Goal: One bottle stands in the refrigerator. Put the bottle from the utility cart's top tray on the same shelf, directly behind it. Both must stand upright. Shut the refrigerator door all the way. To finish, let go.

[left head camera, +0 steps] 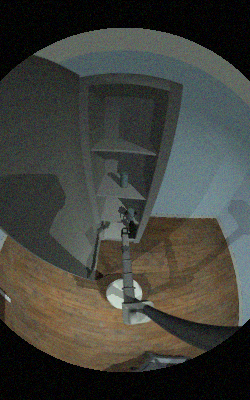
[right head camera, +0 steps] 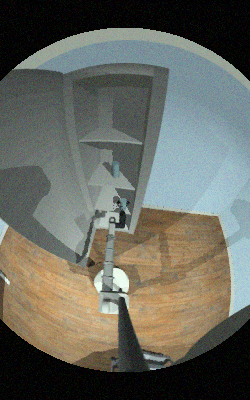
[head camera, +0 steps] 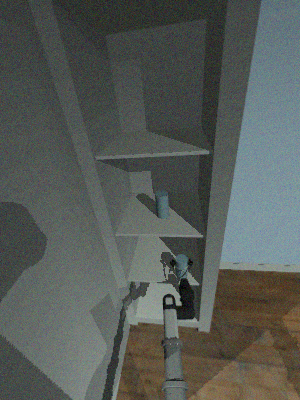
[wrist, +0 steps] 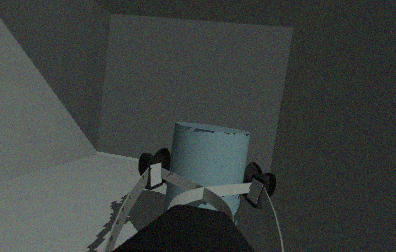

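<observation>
A blue bottle (head camera: 182,259) (right head camera: 124,201) (wrist: 209,155) stands upright near the right side of a lower refrigerator shelf (head camera: 145,257). My gripper (head camera: 182,263) (wrist: 207,169) is shut on this bottle, with one fingertip pad against each side. The bottle's base is hidden behind the gripper in the wrist view. Another blue bottle (head camera: 162,205) (left head camera: 124,180) (right head camera: 116,169) stands upright on the shelf (head camera: 137,222) above. The refrigerator door (head camera: 65,260) (left head camera: 35,140) (right head camera: 30,110) is wide open on the left. I cannot identify the utility cart in these views.
My extended arm (head camera: 172,355) (left head camera: 127,265) (right head camera: 108,260) reaches into the refrigerator from the front. The refrigerator's right side post (head camera: 225,150) stands close to the gripper. Another shelf (head camera: 150,145) lies above both bottles. A grey framed object (left head camera: 160,362) shows partly at the bottom edge.
</observation>
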